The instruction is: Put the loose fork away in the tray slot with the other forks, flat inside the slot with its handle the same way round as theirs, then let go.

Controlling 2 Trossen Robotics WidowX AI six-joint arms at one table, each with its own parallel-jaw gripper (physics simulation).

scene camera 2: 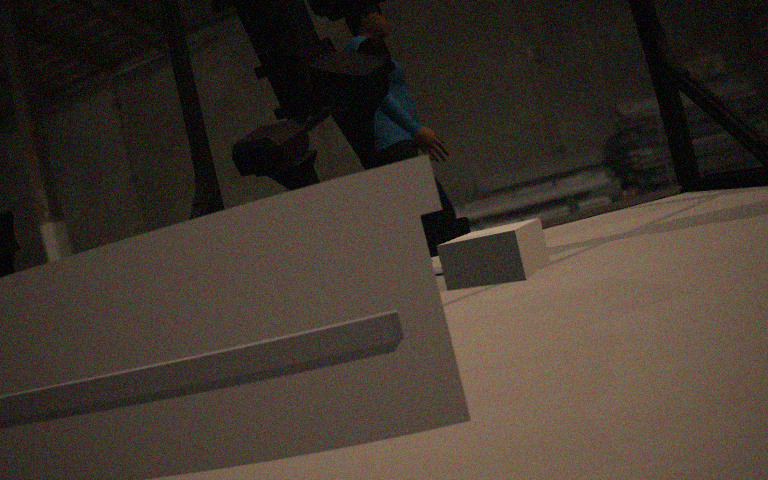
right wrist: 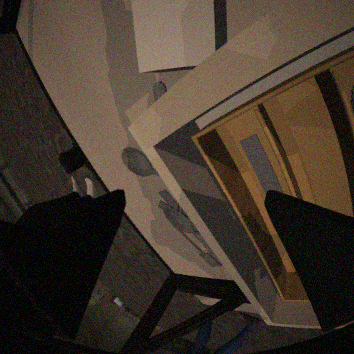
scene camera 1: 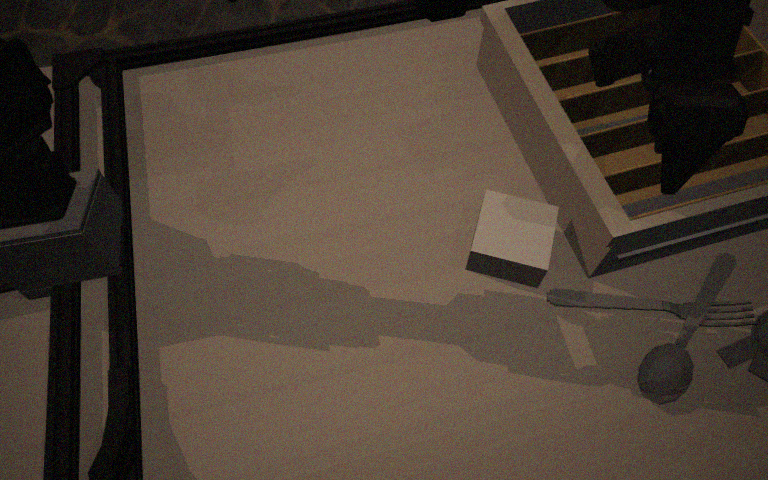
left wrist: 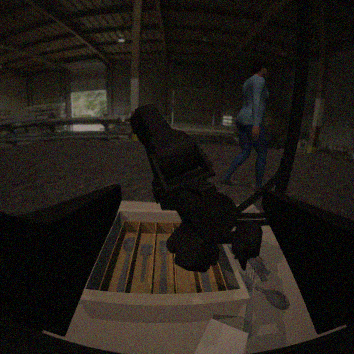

Labels:
my left gripper: open, holds nothing
my right gripper: open, holds nothing
a white box (scene camera 1: 513,239): on the table

